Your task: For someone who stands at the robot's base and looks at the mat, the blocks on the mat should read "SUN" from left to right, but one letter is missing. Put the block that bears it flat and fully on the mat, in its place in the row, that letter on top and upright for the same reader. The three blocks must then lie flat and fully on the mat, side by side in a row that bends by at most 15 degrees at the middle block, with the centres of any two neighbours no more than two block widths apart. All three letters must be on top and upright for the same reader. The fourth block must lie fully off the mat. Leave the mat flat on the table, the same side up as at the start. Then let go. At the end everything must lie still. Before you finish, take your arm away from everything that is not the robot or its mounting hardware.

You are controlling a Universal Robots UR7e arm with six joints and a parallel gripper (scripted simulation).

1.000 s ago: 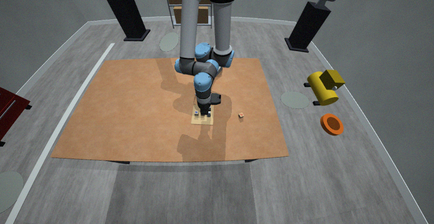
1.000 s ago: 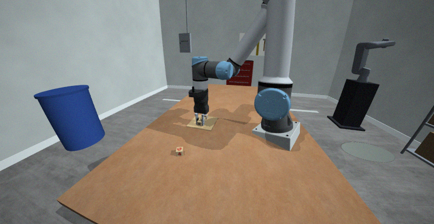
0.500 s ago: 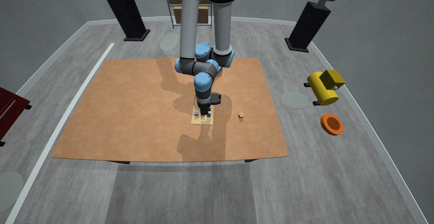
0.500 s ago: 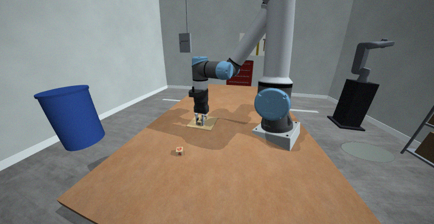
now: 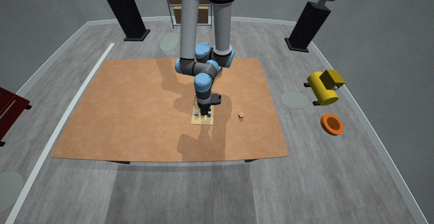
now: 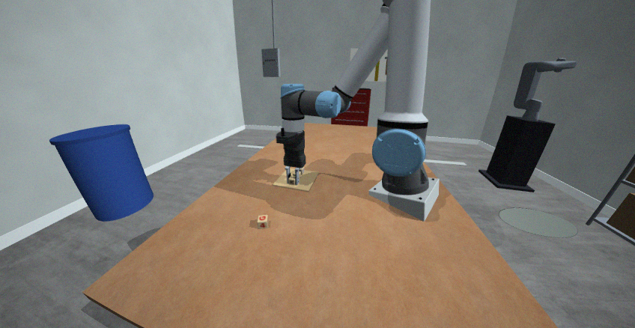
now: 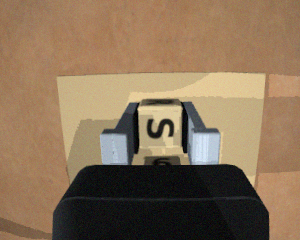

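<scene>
The letter block is 40 mm to the right of my hand and 10 mm below it. Also, from my hand: mat: 40 mm to the right, 20 mm below.
</scene>
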